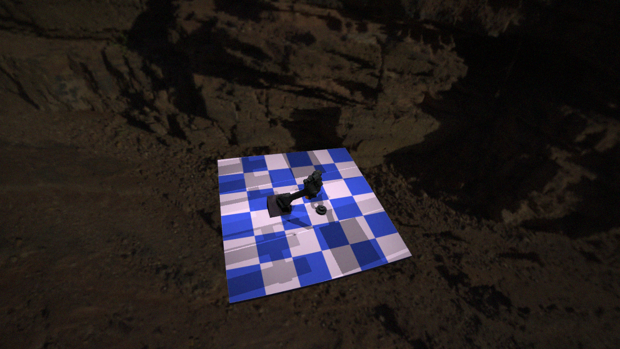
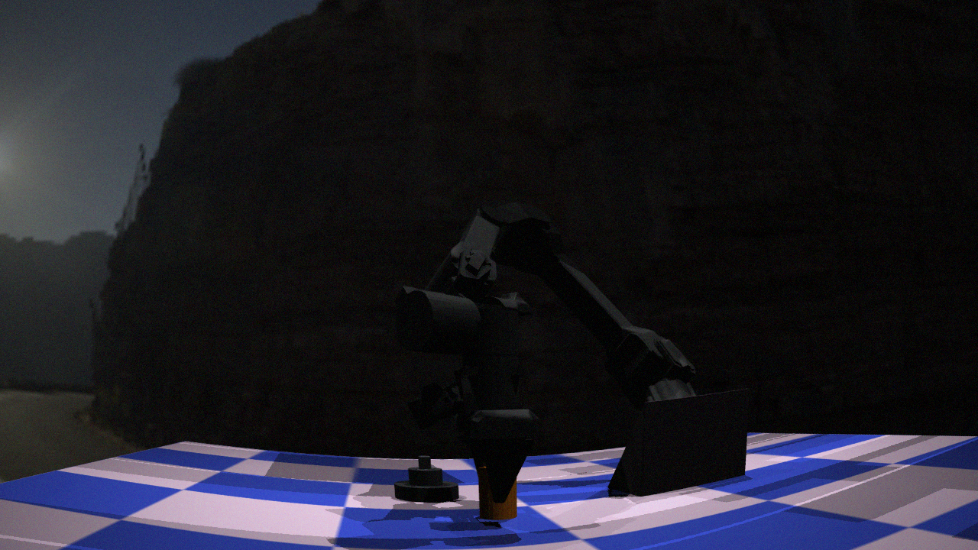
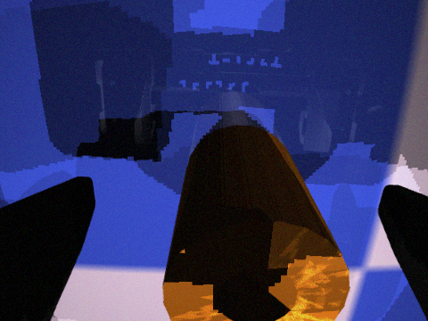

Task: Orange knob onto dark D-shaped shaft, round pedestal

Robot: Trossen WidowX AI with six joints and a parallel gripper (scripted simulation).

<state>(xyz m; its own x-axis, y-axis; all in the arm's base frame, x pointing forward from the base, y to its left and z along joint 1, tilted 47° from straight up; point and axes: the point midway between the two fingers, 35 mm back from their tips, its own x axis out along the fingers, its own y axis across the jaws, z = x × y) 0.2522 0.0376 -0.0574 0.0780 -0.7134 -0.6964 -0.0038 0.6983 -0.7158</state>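
The orange knob is 10 mm behind my gripper tip. From my gripper tip the other things lie so: pedestal (160 mm to the right, 60 mm ahead, 10 mm above).
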